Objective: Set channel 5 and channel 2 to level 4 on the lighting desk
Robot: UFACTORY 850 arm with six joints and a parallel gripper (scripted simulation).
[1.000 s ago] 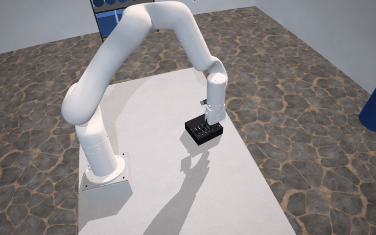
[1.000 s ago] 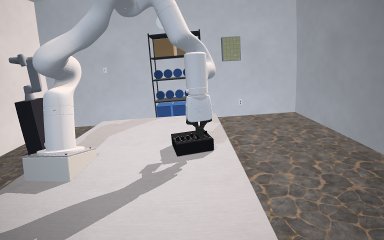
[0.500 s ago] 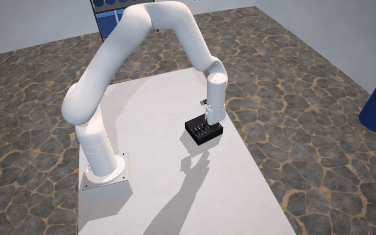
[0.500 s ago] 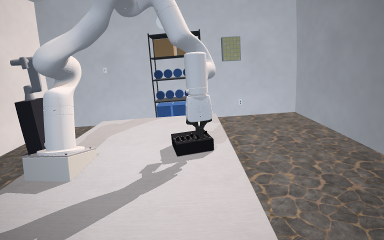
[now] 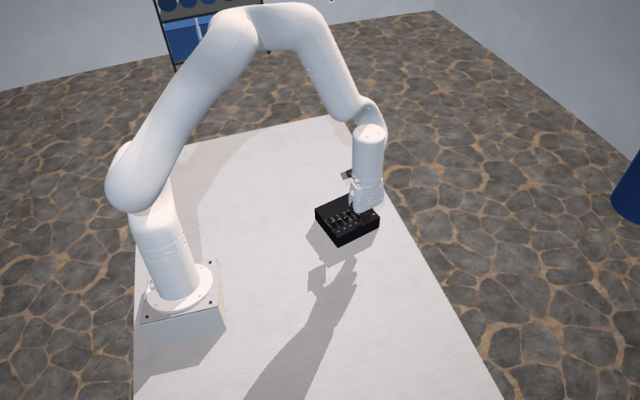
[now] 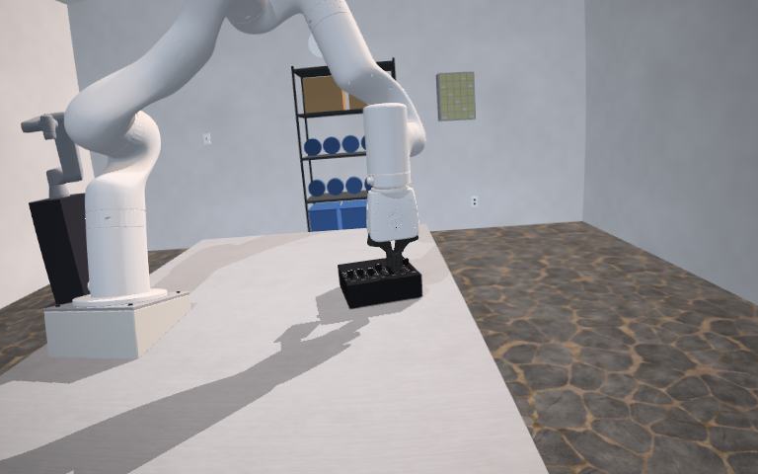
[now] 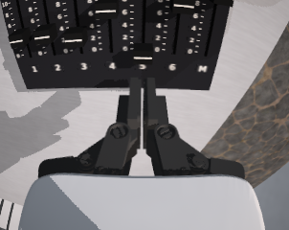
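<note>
My hand is 30 mm to the right of the channel 5 fader cap, 30 mm above it and 10 mm past it. The rest, counted from my hand: channel 3 fader cap (50 mm behind, 30 mm to the left, 30 mm below); then channel 4 cap (50 mm to the left, 40 mm behind, 30 mm below); then channel 6 cap (70 mm to the left, 30 mm below).
</note>
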